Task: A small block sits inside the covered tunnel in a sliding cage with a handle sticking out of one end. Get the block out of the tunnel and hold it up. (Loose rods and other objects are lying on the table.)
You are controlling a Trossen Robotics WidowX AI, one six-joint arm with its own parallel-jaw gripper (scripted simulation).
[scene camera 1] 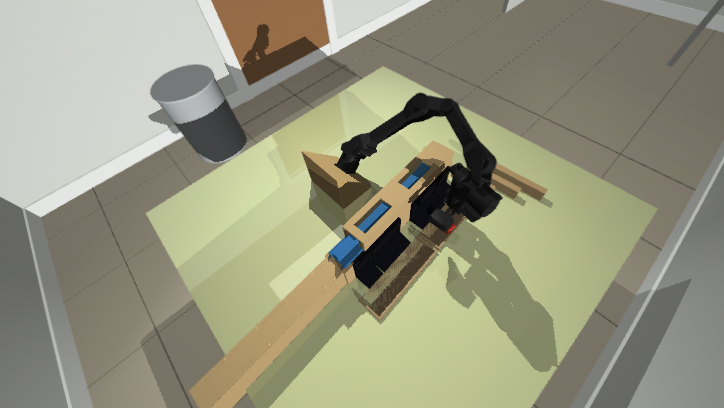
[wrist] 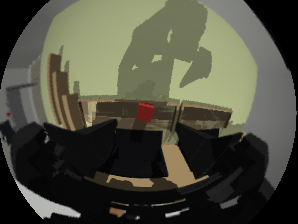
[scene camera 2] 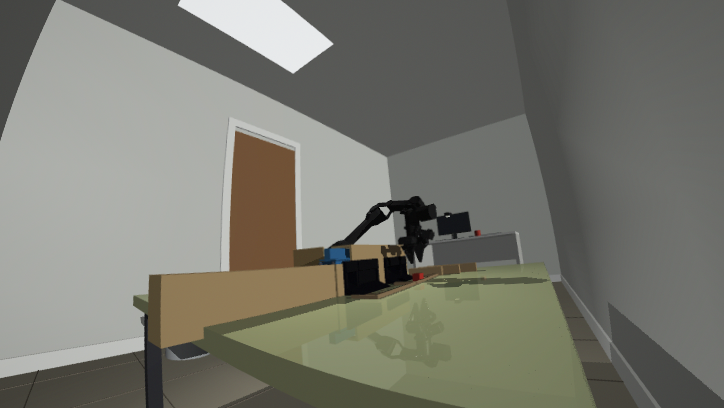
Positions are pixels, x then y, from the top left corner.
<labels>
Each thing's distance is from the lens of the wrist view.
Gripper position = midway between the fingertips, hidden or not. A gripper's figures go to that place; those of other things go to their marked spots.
gripper (wrist: 147,123): 0.10 m
covered tunnel (wrist: 133,145): 0.21 m
</labels>
